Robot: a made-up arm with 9 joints.
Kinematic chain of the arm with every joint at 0, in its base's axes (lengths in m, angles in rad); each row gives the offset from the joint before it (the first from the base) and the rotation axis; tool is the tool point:
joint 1: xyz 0 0 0.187 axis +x
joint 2: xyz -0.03 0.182 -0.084 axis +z
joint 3: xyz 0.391 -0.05 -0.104 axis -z
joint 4: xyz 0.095 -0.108 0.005 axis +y
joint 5: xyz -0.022 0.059 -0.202 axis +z
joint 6: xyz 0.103 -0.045 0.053 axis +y
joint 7: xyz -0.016 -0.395 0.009 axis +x
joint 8: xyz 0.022 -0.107 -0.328 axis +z
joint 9: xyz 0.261 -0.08 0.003 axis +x
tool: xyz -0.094 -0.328 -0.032
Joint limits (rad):
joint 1: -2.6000..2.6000
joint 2: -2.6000..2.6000
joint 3: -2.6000..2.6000
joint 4: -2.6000..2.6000
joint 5: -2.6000..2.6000
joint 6: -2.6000..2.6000
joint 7: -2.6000..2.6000
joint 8: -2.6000..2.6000
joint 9: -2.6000..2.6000
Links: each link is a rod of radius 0.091 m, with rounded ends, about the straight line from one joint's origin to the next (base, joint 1, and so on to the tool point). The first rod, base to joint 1, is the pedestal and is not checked.
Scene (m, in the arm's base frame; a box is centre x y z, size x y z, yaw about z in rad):
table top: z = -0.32
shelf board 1: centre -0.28 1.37 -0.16 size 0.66 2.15 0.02 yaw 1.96
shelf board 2: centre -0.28 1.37 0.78 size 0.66 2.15 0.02 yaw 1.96
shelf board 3: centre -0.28 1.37 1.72 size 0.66 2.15 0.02 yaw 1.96
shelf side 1: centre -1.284 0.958 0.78 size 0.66 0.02 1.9 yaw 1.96
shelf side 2: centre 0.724 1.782 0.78 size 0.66 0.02 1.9 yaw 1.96
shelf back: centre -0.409 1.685 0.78 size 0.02 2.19 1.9 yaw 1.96
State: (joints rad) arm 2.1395 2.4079 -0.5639 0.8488 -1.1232 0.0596 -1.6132 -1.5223 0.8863
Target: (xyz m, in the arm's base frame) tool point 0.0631 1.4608 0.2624
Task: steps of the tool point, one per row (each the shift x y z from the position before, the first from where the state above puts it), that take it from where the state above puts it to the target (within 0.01 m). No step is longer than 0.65 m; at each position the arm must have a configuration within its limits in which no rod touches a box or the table.
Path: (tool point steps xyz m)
1: 0.3176 0.4172 0.2418
2: 0.1347 0.5981 0.1050
3: -0.0982 0.5982 -0.1614
4: -0.2886 0.3614 -0.3976
5: -0.0412 0.2607 0.0213
6: -0.1600 0.2299 -0.0213

